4 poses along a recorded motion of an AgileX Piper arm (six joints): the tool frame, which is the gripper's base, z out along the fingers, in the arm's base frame.
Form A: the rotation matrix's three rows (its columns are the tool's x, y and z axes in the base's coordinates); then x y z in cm. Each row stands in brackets.
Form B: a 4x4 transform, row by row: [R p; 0 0 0 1], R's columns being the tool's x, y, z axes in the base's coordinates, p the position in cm. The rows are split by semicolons. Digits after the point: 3 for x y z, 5 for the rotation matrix.
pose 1, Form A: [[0.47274 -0.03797 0.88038], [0.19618 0.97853 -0.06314], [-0.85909 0.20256 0.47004]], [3.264 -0.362 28.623]
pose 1, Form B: 0.47274 -0.03797 0.88038 3.264; 0.19618 0.97853 -0.06314 -0.362; -0.85909 0.20256 0.47004 28.623; 0 0 0 1
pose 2, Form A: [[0.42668 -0.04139 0.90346], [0.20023 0.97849 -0.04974], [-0.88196 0.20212 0.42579]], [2.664 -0.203 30.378]
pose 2, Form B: 0.42668 -0.04139 0.90346 2.664; 0.20023 0.97849 -0.04974 -0.203; -0.88196 0.20212 0.42579 30.378; 0 0 0 1
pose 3, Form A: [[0.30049 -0.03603 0.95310], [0.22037 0.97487 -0.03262], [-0.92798 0.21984 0.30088]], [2.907 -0.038 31.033]
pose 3, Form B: 0.30049 -0.03603 0.95310 2.907; 0.22037 0.97487 -0.03262 -0.038; -0.92798 0.21984 0.30088 31.033; 0 0 0 1
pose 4, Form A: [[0.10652 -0.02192 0.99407], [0.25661 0.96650 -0.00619], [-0.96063 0.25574 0.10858]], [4.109 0.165 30.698]
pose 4, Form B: 0.10652 -0.02192 0.99407 4.109; 0.25661 0.96650 -0.00619 0.165; -0.96063 0.25574 0.10858 30.698; 0 0 0 1
